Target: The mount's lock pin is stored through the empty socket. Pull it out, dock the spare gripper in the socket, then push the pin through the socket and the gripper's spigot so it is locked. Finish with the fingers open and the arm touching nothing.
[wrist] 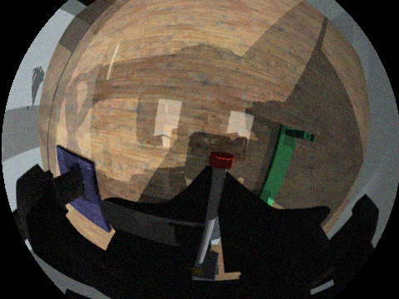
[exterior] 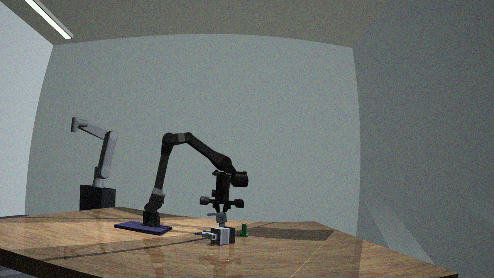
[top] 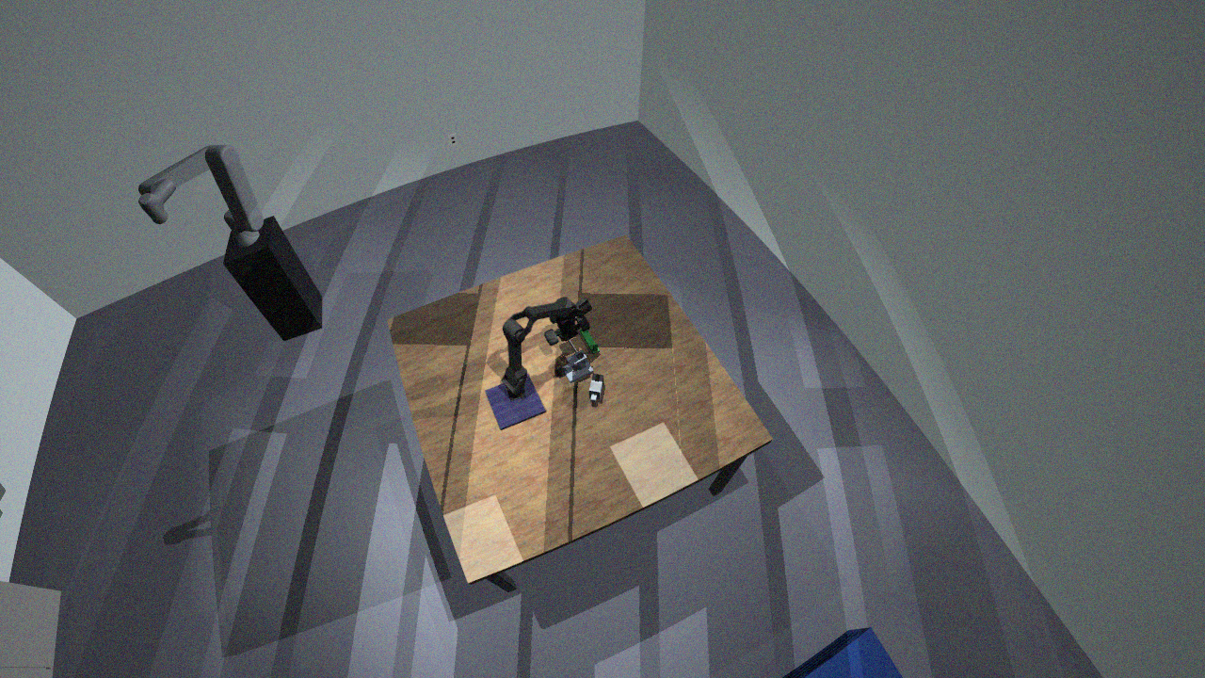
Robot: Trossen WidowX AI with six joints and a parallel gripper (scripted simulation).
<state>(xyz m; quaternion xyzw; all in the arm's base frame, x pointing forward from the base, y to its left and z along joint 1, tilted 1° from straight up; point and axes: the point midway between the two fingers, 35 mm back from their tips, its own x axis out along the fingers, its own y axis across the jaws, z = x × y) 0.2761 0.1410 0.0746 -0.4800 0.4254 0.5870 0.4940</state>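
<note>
Right now the green pin cradle is 10 cm ahead of my gripper tip and 3 cm below it. Round my gripper tip: grey mount 1 cm ahead, 13 cm to the right; spare gripper 4 cm ahead, 26 cm to the right, 2 cm below.
</note>
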